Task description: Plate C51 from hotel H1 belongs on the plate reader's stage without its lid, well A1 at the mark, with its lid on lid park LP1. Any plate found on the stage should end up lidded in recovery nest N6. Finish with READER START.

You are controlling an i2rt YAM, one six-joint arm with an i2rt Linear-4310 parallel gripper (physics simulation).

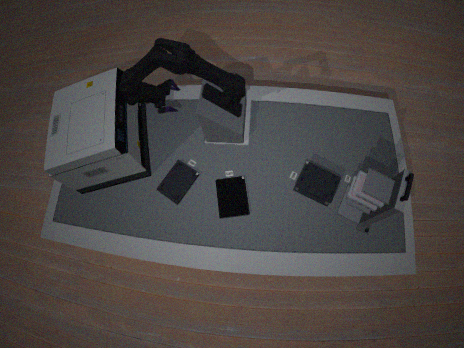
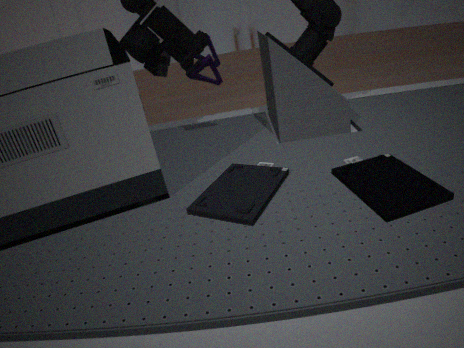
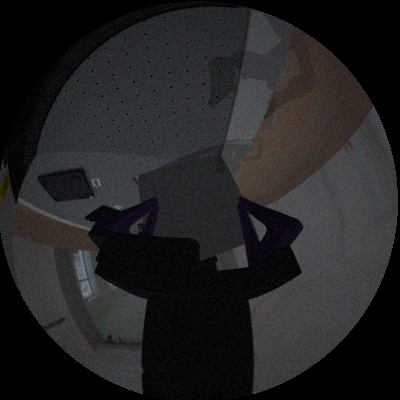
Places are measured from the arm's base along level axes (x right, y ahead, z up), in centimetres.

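Where they show: gripper, between the fingertips: (image 1: 178,100) (image 2: 219,74) (image 3: 197,201); arm's base, origin of its link: (image 1: 222,101) (image 2: 298,60) (image 3: 194,227).
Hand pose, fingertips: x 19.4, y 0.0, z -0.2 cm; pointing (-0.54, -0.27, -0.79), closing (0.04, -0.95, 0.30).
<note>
Things, the pixels of their top centre, and the offset from my fingertips. "spot": a spot on its surface instead.
- plate reader, centre of its top: (image 2: 27,49) (image 1: 80,114) dx +35.7, dy +17.3, dz +15.5 cm
- Nest N6, centre of its top: (image 2: 239,184) (image 3: 63,191) (image 1: 176,181) dx -2.6, dy +32.2, dz -13.4 cm
- blacker flat holder, centre of its top: (image 2: 388,175) (image 1: 231,196) (image 3: 103,218) dx -26.7, dy +36.4, dz -13.2 cm
- dark nest, centre of its top: (image 1: 319,180) dx -61.3, dy +28.6, dz -7.6 cm
- black handle, a spot on its surface: (image 1: 407,187) spot: dx -84.1, dy +38.4, dz +19.5 cm
My gripper (image 1: 175,97) (image 2: 218,73) (image 3: 197,201) is open and empty, with its purple fingers spread. It hangs above the table beside the plate reader (image 1: 85,125) (image 2: 75,125), on the side toward the arm's base. The reader's stage is hidden. Nest N6 (image 1: 178,182) (image 2: 237,192) (image 3: 67,185) is a dark flat tray near the reader, with no plate on it. A blacker flat holder (image 1: 232,197) (image 2: 392,187) lies beside it; its label is unreadable. Pale pinkish plates (image 1: 361,192) stand in the hotel at the right; which one is C51 cannot be told.
A grey slanted block (image 1: 220,117) (image 2: 307,100) (image 3: 187,175) stands by the arm's base, close to the gripper. Another dark nest (image 1: 317,182) lies left of the hotel. A black handle (image 1: 407,187) shows at the table's right edge.
</note>
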